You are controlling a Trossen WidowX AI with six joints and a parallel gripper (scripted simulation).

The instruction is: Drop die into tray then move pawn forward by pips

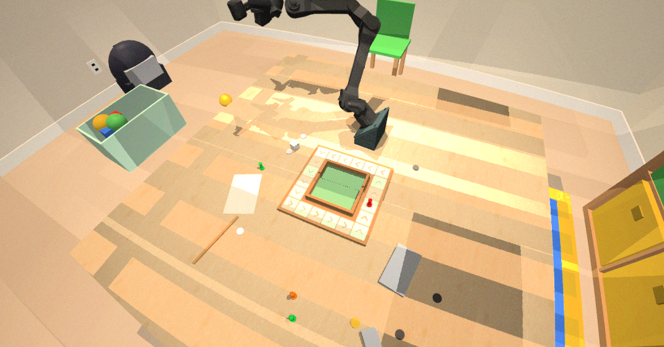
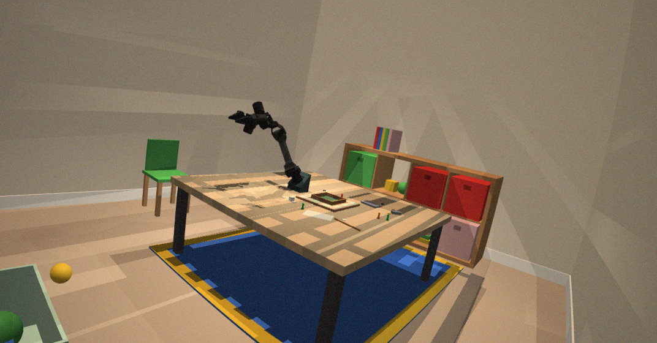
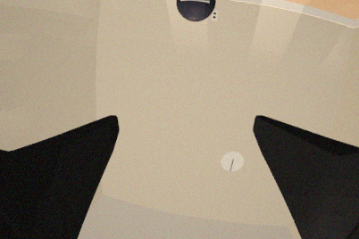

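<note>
Now: the white die 210 mm ahead of my gripper tip, 330 mm to the left of it and 400 mm below it. The rest, counted from my gripper tip: green dice tray 290 mm ahead, 570 mm to the left, 400 mm below; then white card 450 mm ahead, 300 mm to the left, 410 mm below; then wooden stick 610 mm ahead, 340 mm to the left, 400 mm below.
</note>
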